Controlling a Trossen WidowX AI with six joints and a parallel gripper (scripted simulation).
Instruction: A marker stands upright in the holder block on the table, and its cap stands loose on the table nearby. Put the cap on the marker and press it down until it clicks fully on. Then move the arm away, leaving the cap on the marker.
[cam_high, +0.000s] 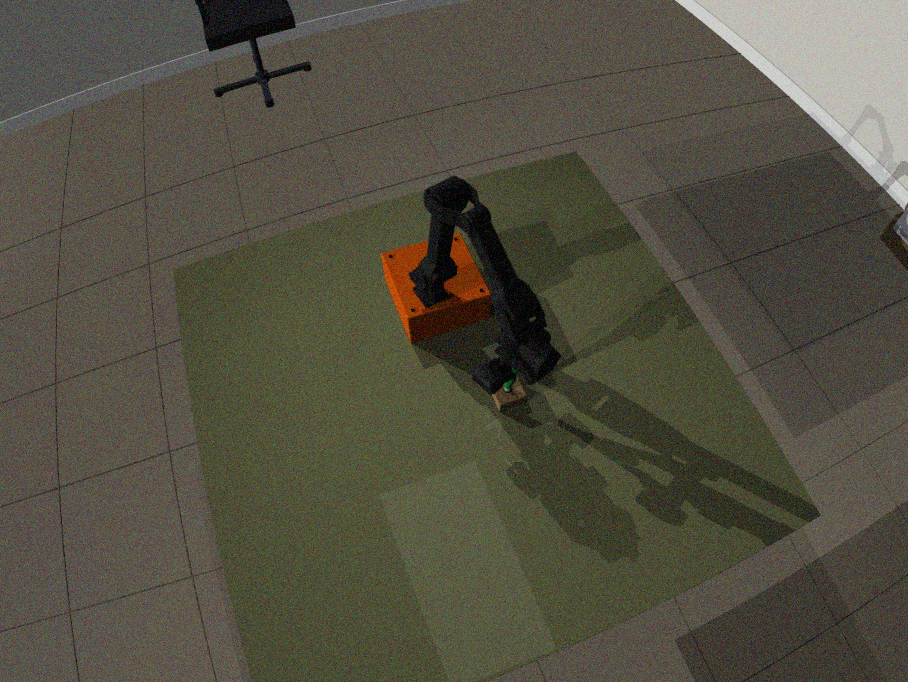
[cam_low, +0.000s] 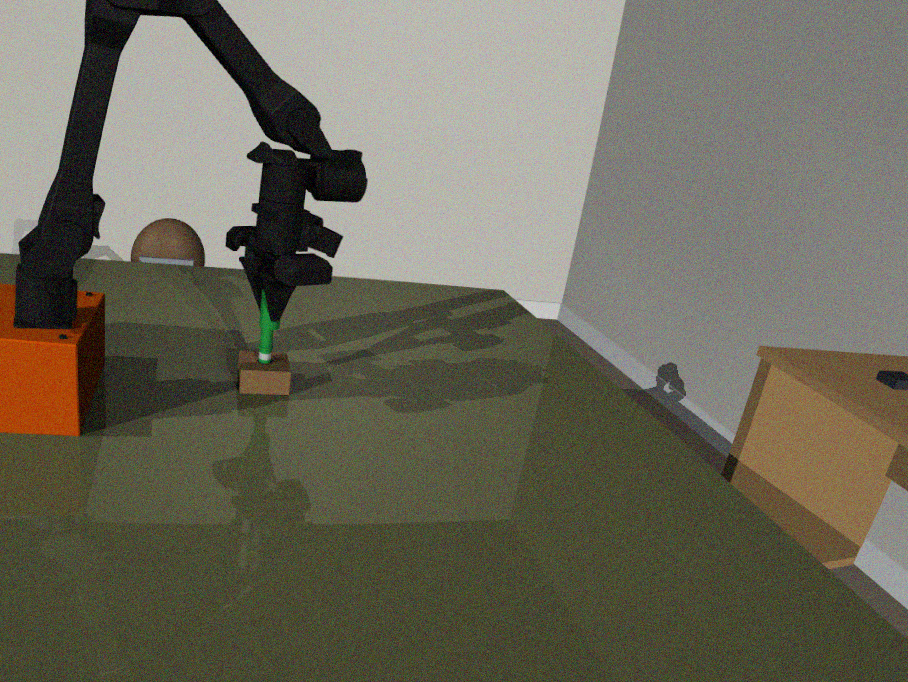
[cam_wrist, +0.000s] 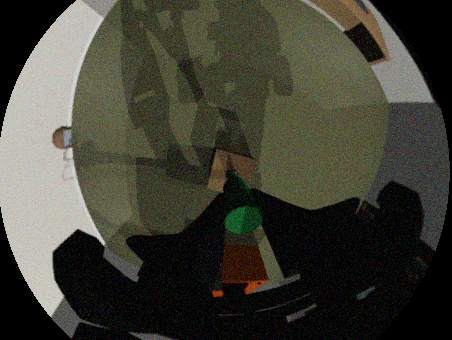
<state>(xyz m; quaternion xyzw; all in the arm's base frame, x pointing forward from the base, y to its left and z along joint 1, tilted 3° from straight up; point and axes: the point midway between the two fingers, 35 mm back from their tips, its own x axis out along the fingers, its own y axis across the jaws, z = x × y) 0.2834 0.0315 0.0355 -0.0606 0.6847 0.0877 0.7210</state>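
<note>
The holder block lies 8 cm below my gripper tip. The rest, counted from my gripper tip: green cap: 1 cm above.
</note>
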